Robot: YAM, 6 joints.
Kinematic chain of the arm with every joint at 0, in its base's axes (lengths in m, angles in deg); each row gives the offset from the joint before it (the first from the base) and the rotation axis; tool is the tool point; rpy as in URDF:
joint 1: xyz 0 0 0.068 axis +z
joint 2: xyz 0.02 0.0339 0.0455 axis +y
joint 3: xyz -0.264 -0.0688 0 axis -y
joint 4: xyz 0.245 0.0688 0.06 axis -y
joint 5: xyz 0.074 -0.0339 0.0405 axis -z
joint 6: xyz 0.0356 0 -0.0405 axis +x
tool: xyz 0 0 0 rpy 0 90 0
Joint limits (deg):
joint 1: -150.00..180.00
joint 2: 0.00..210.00
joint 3: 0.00..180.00
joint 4: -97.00..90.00
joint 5: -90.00..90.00
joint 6: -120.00..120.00
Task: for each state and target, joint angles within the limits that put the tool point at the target. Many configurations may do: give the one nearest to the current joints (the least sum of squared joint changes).
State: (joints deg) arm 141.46 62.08 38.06 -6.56 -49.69 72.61
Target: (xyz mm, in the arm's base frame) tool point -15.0 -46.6 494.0
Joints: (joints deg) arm 113.37 21.80 67.87 0.23 -64.95 72.61
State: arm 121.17 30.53 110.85 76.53 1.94 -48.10
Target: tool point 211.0 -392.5 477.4
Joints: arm 118.15 26.51 131.90 61.02 1.43 -48.10
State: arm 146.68 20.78 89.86 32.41 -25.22 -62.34
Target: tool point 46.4 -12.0 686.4
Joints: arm 170.10 57.43 116.52 30.90 -6.20 -62.34
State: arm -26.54 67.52 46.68 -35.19 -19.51 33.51
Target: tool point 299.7 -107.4 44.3
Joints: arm -21.68 118.74 55.01 -21.48 -17.83 33.51
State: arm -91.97 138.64 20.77 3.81 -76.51 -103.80
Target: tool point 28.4 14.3 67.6
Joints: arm -84.30 135.98 1.62 -38.13 -56.48 -103.80
